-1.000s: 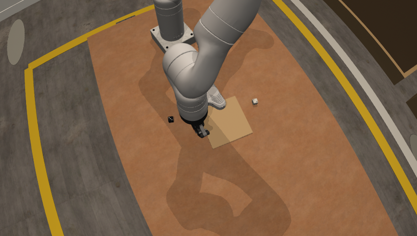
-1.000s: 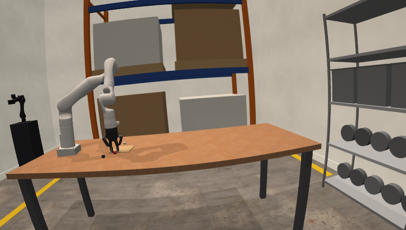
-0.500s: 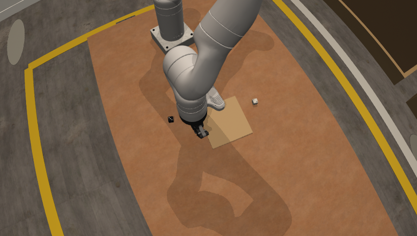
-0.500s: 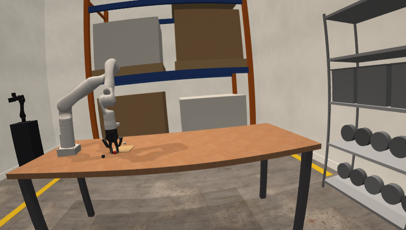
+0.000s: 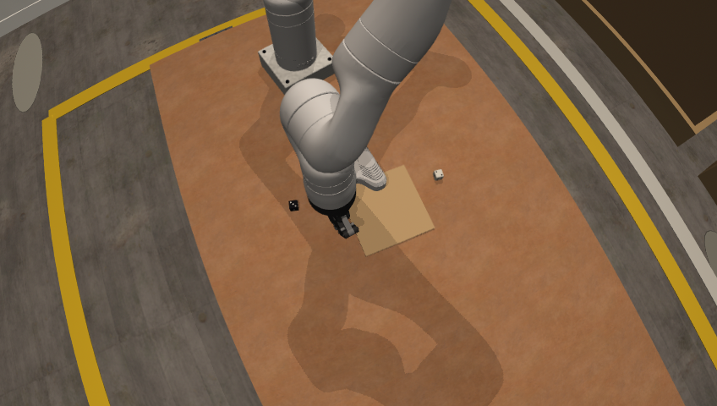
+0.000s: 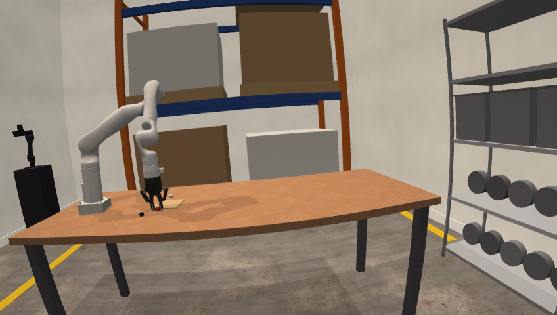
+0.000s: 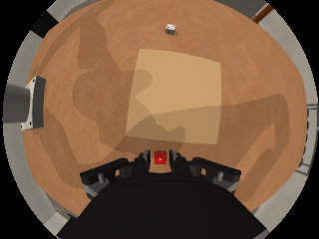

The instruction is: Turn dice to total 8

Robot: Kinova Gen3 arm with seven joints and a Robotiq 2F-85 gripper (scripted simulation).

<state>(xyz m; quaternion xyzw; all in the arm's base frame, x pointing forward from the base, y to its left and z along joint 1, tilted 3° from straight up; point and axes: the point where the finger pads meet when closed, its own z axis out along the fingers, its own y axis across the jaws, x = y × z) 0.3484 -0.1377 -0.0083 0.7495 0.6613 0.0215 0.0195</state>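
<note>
Right now the red die is 1 cm below my hand. Round my hand: black die: 7 cm behind, 5 cm to the right, 1 cm below; tan mat: 4 cm ahead, 9 cm to the left, 2 cm below; white die: 5 cm ahead, 21 cm to the left, 1 cm below.
</note>
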